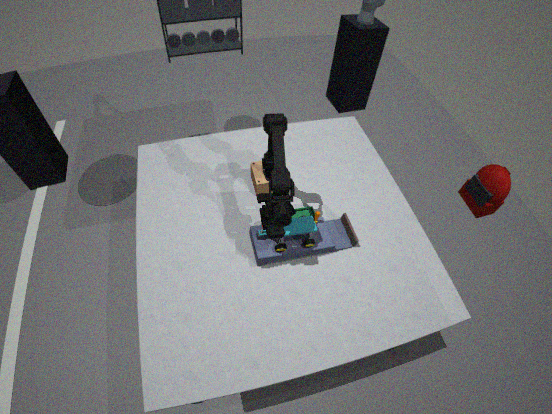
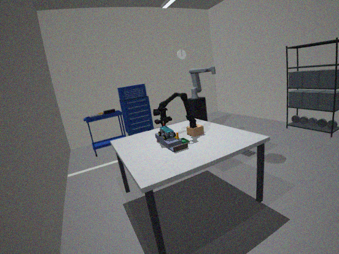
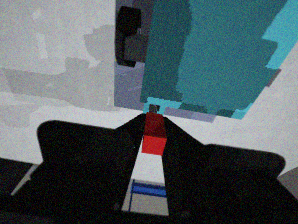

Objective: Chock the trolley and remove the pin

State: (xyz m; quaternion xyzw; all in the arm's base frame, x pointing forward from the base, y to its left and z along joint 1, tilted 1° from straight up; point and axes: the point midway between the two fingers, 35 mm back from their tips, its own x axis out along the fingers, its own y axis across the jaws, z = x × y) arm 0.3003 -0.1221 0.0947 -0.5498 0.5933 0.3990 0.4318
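My gripper tip is 22 cm to the right of the yellow chock, 7 cm above it and 2 cm past it. The rest, counted from my gripper tip: red-headed stop pin right at my gripper tip; teal trolley 11 cm to the left, 4 cm below, 3 cm ahead; grey ramp 11 cm to the left, 10 cm below, 3 cm ahead.
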